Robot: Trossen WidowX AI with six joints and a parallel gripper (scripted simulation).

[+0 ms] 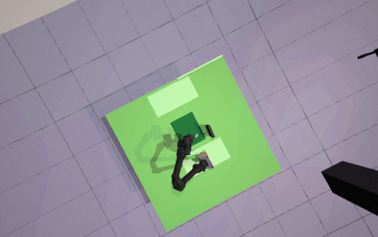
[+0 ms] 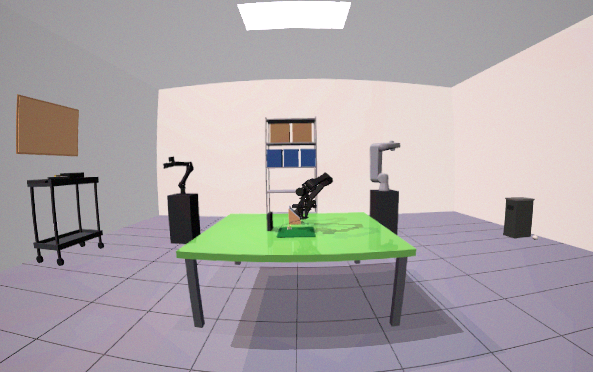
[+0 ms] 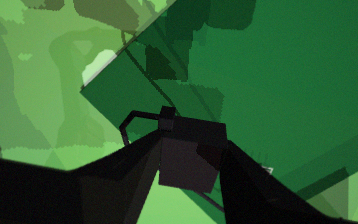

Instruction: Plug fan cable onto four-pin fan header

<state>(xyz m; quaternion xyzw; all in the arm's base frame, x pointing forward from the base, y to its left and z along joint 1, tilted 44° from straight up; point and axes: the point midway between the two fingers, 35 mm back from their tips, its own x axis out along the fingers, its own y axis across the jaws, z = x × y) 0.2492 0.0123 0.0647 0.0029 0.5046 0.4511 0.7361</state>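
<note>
My gripper tip is now 10 mm past the dark fan plug and 10 mm to the left of it. The rest, counted from my gripper tip: dark green board: 80 mm ahead, 60 mm to the right, 90 mm below; then white four-pin header: 110 mm to the right, 80 mm below; then fan: 10 mm behind, 240 mm to the right, 20 mm below.
</note>
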